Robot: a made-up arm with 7 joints.
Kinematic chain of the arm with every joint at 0, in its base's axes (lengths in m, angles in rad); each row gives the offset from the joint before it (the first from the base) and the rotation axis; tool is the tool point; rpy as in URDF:
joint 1: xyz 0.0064 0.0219 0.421 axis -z
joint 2: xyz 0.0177 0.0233 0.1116 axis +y
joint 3: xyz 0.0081 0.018 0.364 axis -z
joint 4: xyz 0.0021 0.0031 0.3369 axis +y
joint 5: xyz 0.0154 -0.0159 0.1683 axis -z
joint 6: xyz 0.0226 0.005 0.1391 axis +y
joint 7: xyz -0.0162 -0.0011 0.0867 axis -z
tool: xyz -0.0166 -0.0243 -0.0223 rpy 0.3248 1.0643 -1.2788
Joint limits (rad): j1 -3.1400..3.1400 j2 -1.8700..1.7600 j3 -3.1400..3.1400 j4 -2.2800..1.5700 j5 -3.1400..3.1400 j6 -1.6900..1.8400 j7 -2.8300..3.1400
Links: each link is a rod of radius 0.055 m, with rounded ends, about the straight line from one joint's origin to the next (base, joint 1, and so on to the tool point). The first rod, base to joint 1, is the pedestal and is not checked.
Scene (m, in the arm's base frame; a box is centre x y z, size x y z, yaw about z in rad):
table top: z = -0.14
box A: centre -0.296 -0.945 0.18 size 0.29 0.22 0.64 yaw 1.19
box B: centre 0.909 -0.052 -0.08 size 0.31 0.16 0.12 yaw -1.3
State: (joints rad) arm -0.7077 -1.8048 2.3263 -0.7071 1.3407 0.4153 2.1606
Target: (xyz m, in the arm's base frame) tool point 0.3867 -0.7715 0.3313
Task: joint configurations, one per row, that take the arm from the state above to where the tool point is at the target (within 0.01 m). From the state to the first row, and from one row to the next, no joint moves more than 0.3 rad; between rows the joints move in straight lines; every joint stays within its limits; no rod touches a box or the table.
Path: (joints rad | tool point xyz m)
1: -0.9809 -1.6801 2.1702 -0.7217 1.3564 0.4438 2.1651 | -0.7448 -0.6848 0.5207
2: -1.2540 -1.5554 2.0140 -0.7364 1.3720 0.4724 2.1695 | -0.5397 -0.8472 0.6169
3: -1.5272 -1.4307 1.8579 -0.7510 1.3877 0.5009 2.1740 | -0.2960 -0.9450 0.7080
4: -1.7672 -1.5405 1.8395 -0.9056 1.4019 0.5032 2.1865 | -0.1057 -0.9736 0.6036
5: -2.0071 -1.6503 1.8212 -1.0602 1.4160 0.5055 2.1989 | 0.0816 -0.9500 0.5040
6: -2.2471 -1.7602 1.8029 -1.2147 1.4302 0.5078 2.2114 | 0.2500 -0.8793 0.4123
7: -2.4870 -1.8700 1.7846 -1.3693 1.4444 0.5101 2.2238 | 0.3867 -0.7715 0.3313

